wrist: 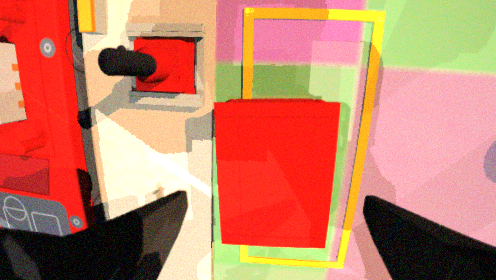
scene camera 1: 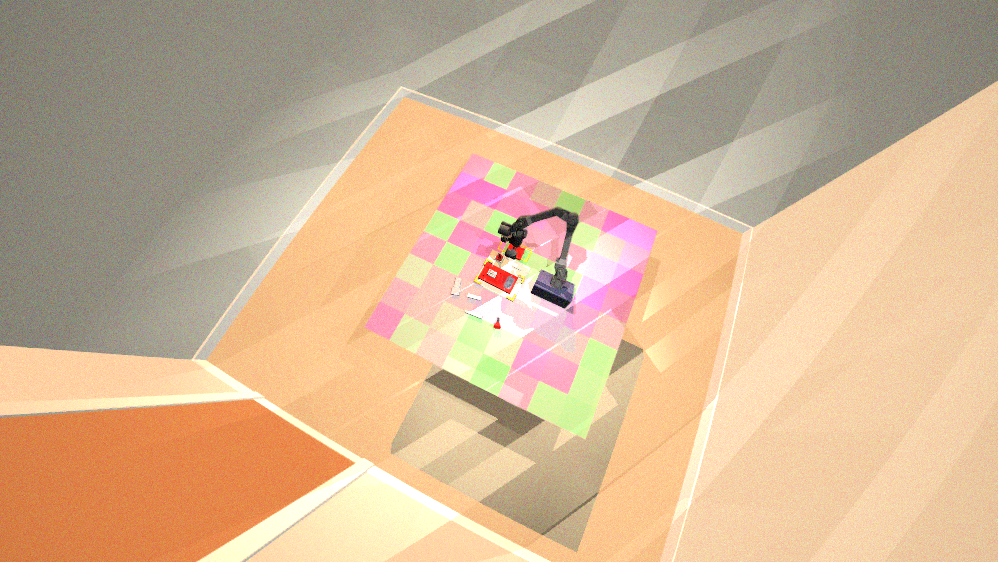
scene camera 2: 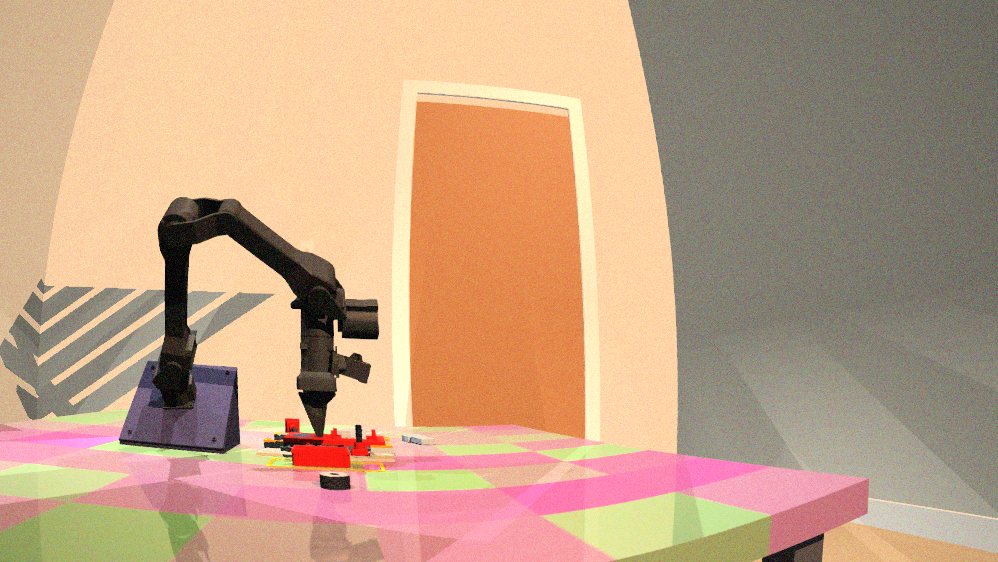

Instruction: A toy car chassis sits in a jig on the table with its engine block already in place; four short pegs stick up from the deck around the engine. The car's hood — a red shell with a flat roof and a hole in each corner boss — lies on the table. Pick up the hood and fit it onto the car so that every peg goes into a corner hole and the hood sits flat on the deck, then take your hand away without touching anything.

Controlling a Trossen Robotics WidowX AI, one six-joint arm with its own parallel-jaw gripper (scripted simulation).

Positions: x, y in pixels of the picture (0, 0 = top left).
Labels:
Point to a red hood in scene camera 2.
At 324, 456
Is my gripper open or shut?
Open.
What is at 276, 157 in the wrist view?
A red hood.

